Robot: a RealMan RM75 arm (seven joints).
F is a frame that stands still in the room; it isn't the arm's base.
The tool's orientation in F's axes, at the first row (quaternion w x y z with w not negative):
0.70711, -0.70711, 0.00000, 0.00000
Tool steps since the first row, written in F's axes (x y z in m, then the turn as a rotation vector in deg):
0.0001, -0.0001, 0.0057, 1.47, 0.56, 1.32
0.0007, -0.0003, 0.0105, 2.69, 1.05, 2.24
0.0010, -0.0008, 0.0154, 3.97, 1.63, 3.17
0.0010, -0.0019, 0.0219, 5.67, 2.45, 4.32
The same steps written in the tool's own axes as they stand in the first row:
0.0001, -0.0057, -0.0001, 1.47, -1.32, 0.56
0.0007, -0.0105, -0.0003, 2.69, -2.24, 1.05
0.0010, -0.0154, -0.0008, 3.97, -3.17, 1.63
0.0010, -0.0219, -0.0019, 5.67, -4.32, 2.45

